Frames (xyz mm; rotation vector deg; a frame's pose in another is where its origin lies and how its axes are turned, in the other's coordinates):
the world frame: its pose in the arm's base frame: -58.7 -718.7 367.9 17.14 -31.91 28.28
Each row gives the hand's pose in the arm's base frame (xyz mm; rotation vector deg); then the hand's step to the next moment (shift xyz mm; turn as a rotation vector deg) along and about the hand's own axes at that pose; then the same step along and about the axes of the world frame.
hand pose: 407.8 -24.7 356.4 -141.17 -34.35 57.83
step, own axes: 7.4 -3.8 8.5 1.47 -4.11 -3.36
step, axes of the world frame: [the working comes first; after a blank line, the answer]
step, axes of the arm's base frame: -2.3 8.8 -7.7 2.44 3.47 3.51

-2.9 7.5 -8.7 5.06 2.13 0.42
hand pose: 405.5 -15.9 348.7 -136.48 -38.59 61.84
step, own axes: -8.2 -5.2 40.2 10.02 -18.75 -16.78
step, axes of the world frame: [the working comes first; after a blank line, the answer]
step, axes of the arm's base frame: -37.3 6.8 -16.5 14.18 17.51 15.03

-34.5 22.9 -0.1 25.38 9.42 -0.88
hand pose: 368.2 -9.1 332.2 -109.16 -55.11 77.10
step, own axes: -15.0 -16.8 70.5 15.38 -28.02 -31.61
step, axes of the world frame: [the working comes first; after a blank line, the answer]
step, axes of the arm's base frame: -74.0 1.6 0.2 27.50 26.05 24.20

-53.9 40.0 31.2 43.53 10.94 -2.56
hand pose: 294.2 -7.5 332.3 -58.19 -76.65 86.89
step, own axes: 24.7 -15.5 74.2 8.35 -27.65 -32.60
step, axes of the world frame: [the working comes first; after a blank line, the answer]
step, axes of the arm's base frame: -76.7 2.0 21.7 30.57 19.65 24.01

-43.5 44.6 49.7 43.35 3.92 -1.49
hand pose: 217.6 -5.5 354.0 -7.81 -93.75 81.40
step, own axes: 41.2 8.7 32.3 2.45 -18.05 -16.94
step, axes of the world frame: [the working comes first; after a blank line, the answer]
step, axes of the arm's base frame: -49.2 4.9 19.2 18.66 7.86 14.45

-23.6 32.4 34.8 24.84 -1.12 0.58
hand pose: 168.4 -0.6 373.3 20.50 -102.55 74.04
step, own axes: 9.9 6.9 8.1 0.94 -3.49 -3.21
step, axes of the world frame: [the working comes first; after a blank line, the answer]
step, axes of the arm's base frame: -14.2 -1.7 2.8 3.31 1.58 3.15

-9.5 6.3 9.0 4.81 0.04 0.51
